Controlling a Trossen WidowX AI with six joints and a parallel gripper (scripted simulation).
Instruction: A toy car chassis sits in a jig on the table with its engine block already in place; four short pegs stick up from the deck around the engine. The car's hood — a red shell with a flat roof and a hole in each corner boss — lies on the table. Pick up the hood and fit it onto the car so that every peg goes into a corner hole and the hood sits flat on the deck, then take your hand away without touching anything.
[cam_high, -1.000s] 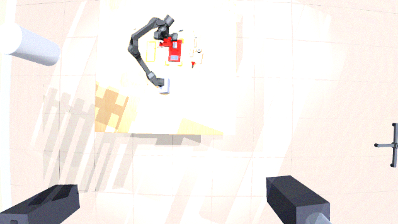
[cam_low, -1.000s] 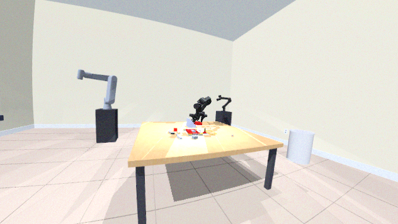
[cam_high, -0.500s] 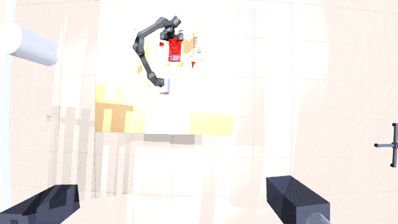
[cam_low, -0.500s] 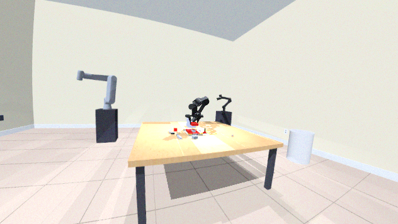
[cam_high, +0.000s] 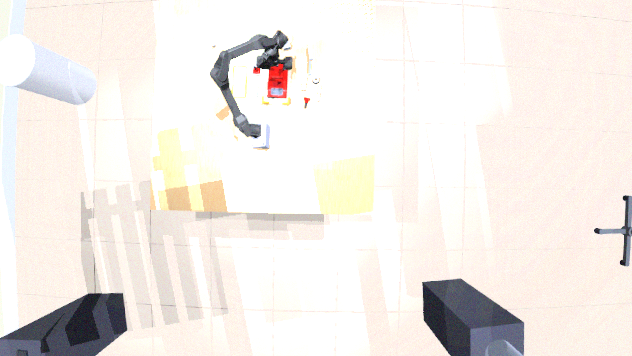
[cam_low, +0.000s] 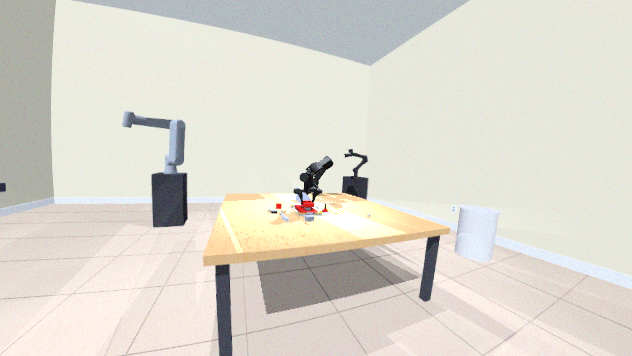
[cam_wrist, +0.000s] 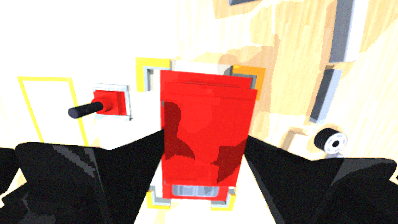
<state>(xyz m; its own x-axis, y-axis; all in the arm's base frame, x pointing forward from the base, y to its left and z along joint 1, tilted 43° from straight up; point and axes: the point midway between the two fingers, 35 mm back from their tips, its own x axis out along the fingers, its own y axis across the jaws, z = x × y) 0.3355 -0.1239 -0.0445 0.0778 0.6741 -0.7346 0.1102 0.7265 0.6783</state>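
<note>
Right now my gripper tip is 4 cm above the grey engine block and 1 cm to the right of it. Round my gripper tip: black wheel: 21 cm to the right, 5 cm below, 5 cm behind; red hood: right at my gripper tip.
</note>
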